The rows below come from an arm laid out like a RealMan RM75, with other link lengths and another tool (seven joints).
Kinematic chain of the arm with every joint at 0, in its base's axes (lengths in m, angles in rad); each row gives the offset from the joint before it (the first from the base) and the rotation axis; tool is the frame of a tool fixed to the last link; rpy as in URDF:
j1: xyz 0 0 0.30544 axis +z
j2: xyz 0 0 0 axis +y
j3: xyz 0 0 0.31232 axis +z
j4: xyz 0 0 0 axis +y
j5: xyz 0 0 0.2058 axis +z
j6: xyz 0 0 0 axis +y
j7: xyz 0 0 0.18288 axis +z
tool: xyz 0.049 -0.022 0.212 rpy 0 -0.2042 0.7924
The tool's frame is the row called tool.
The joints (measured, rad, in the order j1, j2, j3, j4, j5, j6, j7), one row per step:
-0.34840 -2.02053 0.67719 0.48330 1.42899 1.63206 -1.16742
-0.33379 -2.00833 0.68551 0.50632 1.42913 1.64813 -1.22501
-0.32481 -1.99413 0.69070 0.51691 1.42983 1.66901 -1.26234
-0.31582 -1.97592 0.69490 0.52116 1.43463 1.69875 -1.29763
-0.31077 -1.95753 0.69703 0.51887 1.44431 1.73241 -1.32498
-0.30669 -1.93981 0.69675 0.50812 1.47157 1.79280 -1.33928
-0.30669 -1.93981 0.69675 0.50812 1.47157 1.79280 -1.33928
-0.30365 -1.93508 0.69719 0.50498 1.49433 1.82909 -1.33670
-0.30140 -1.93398 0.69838 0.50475 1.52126 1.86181 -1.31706
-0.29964 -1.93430 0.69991 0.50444 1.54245 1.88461 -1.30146
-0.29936 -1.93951 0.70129 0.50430 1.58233 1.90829 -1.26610
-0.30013 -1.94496 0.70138 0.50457 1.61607 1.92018 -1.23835
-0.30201 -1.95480 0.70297 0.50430 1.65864 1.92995 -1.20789
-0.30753 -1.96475 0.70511 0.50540 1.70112 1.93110 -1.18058
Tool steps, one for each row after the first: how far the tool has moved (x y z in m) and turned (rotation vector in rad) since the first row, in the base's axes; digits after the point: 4 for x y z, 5 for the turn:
-0.0036 -0.0045 0.0046 -0.03007 -0.01523 0.00910
-0.0047 -0.0097 0.0088 -0.05348 -0.02499 0.00815
-0.0056 -0.0176 0.0122 -0.08336 -0.03416 0.00317
-0.0049 -0.0265 0.0138 -0.11577 -0.04086 -0.00725
0.0012 -0.0452 0.0095 -0.16601 -0.04531 -0.04025
0.0012 -0.0452 0.0095 -0.16601 -0.04531 -0.04025
0.0060 -0.0586 0.0035 -0.19581 -0.04143 -0.06599
0.0113 -0.0728 -0.0044 -0.21772 -0.02600 -0.09920
0.0149 -0.0835 -0.0109 -0.23483 -0.01472 -0.12312
0.0191 -0.0983 -0.0242 -0.25627 0.01141 -0.15833
0.0210 -0.1083 -0.0354 -0.27224 0.03355 -0.18165
0.0230 -0.1203 -0.0508 -0.29589 0.05733 -0.20667
0.0242 -0.1296 -0.0665 -0.31863 0.08432 -0.22838

